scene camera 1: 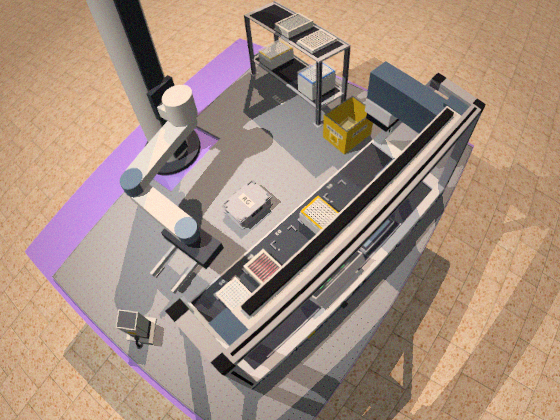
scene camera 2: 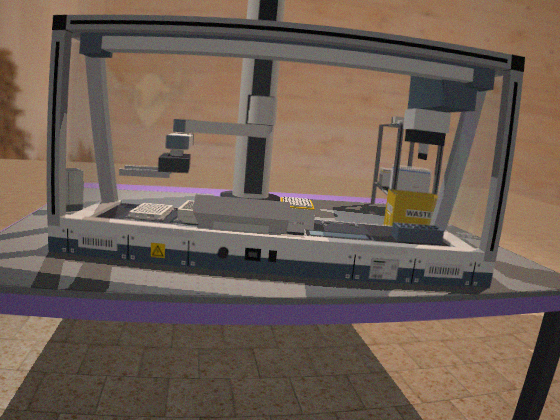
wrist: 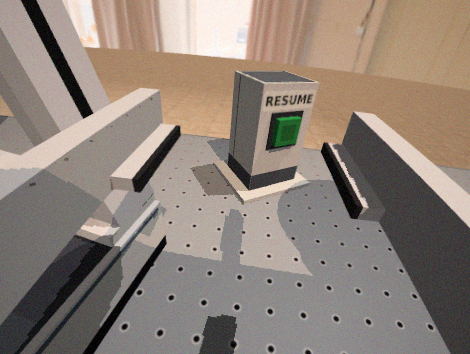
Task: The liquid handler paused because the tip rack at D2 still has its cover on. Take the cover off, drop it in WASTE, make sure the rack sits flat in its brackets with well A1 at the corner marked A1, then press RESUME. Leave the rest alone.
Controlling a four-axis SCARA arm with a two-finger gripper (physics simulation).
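Places are measured from the arm's base along level axes (x right, y up, z back), in metres.
Pixels of known places: gripper, fingertip midpoint: [scene camera 1: 162, 283] [scene camera 2: 122, 170] [wrist: 253, 121].
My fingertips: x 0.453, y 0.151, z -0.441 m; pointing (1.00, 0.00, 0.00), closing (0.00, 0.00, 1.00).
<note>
Behind a point stands the place of what it marks.
A yellow-rimmed tip rack [scene camera 1: 319, 214] [scene camera 2: 297, 203] stands on the handler's deck; its hole grid shows and I see no cover on it. It looks level, but its brackets and A1 corner are too small to read. The yellow WASTE bin [scene camera 1: 334, 134] {x -0.365, y 0.082, z -0.546 m} [scene camera 2: 411, 207] stands at the deck's far end; a pale patch inside is unclear. The RESUME box [scene camera 1: 132, 324] {x 0.618, y 0.143, z -0.446 m} [scene camera 2: 75, 187] [wrist: 245, 135] {x 0.594, y 0.081, z -0.445 m} stands upright, its green button [wrist: 287, 131] {x 0.586, y 0.095, z -0.401 m} facing the wrist camera. My gripper [scene camera 1: 165, 281] {x 0.453, y 0.151, z -0.441 m} [scene camera 2: 129, 171] {x 0.453, y 0.151, z -0.441 m} [wrist: 253, 121] {x 0.453, y 0.151, z -0.441 m} is open and empty, above the table, short of the box.
A grey RG block [scene camera 1: 246, 201] {x 0.043, y 0.064, z -0.444 m} sits on the table. A white plate [scene camera 1: 234, 294] [scene camera 2: 151, 211] and a red-striped plate [scene camera 1: 262, 266] {x 0.208, y 0.080, z -0.636 m} are on the deck. The handler's frame post [wrist: 60, 60] {x 0.474, y 0.166, z -0.546 m} rises at left. A shelf unit [scene camera 1: 319, 95] {x -0.419, y 0.193, z -0.444 m} holding several boxes stands behind the bin.
</note>
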